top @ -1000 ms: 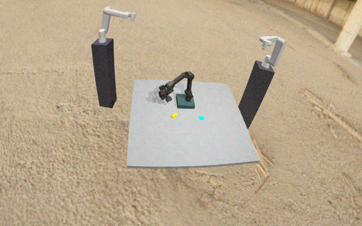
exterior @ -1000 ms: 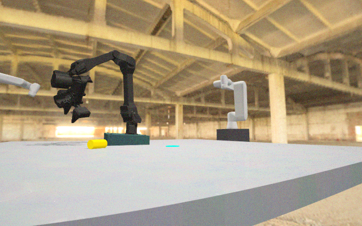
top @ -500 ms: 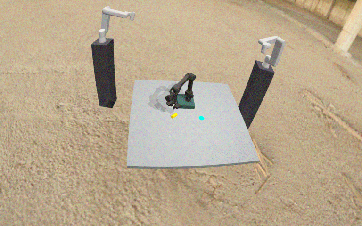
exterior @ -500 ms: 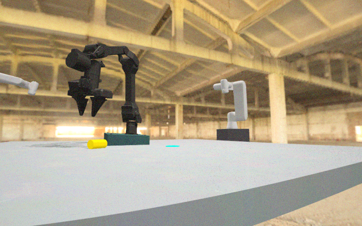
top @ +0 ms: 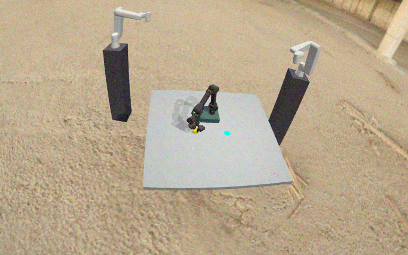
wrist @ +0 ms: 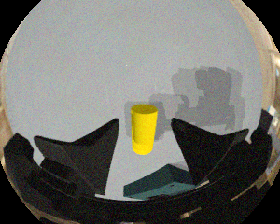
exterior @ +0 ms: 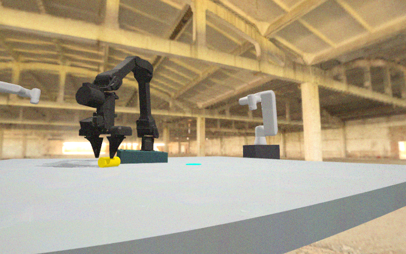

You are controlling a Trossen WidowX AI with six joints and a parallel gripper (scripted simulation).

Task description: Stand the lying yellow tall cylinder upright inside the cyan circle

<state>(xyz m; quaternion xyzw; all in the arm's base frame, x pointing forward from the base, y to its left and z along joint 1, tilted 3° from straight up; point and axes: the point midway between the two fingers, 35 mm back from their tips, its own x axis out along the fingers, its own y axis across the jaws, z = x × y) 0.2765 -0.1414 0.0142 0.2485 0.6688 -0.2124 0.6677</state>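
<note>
Now: the yellow tall cylinder 2 cm behind my gripper tip, 1 cm to the left of it and 1 cm below it. From my gripper tip the other things lie so: cyan circle 6 cm behind, 31 cm to the left, 3 cm below.
</note>
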